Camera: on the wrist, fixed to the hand. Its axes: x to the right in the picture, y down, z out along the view.
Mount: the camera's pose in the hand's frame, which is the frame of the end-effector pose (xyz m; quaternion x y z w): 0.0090 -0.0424 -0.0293 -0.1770 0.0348 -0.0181 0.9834
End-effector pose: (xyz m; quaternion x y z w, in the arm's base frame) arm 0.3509 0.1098 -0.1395 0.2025 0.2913 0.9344 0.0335
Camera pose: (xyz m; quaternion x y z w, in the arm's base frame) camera 0.3287 0.1310 -0.1819 0.1554 0.1259 0.9769 0.0756
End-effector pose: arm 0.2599 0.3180 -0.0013 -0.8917 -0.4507 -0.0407 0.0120
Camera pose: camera 0.2293 0.3487 0.0280 0.8694 0.4517 0.1510 0.1311
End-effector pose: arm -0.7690 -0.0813 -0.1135 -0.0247 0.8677 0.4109 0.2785
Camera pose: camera -0.7786 -0.1290 -0.1328 -0.1036 0.7899 0.5518 0.2468
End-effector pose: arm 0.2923 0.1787 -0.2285 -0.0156 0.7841 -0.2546 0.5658
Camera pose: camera 0.2517 0.1502 -0.2120 -0.1208 0.8356 -0.1224 0.5218
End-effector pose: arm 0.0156 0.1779 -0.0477 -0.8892 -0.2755 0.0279 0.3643
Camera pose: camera 0.0106 0.1887 0.0033 -0.9349 -0.2793 -0.0589 0.2110
